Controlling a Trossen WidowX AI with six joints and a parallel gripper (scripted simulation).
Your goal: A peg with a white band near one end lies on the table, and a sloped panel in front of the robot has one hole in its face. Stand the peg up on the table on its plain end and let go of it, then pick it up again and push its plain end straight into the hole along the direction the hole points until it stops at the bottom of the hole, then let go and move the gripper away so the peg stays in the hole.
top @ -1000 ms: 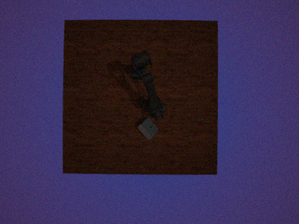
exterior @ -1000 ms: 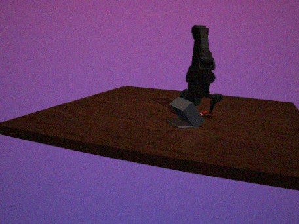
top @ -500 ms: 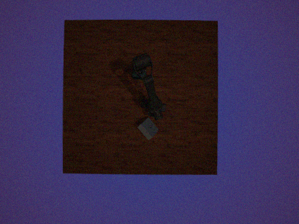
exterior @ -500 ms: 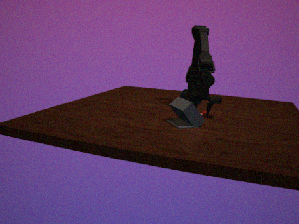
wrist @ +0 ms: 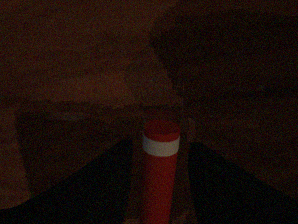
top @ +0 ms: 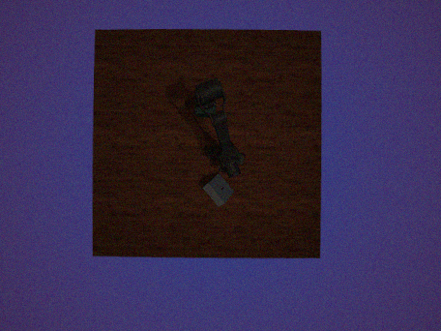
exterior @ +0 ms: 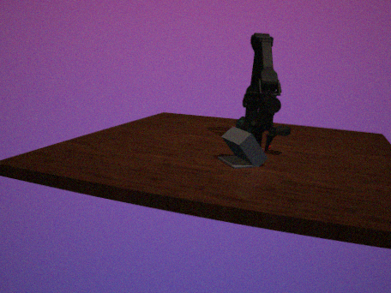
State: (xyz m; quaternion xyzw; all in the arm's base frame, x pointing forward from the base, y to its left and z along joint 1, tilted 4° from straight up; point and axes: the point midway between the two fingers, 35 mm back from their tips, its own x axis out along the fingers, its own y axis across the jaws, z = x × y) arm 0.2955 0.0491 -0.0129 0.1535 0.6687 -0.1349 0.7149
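The red peg is 10 mm behind my gripper tip. Also, from my gripper tip: thin flat base plate 180 mm ahead, 90 mm to the right; then grey sloped panel 170 mm ahead, 70 mm to the right, 50 mm above.
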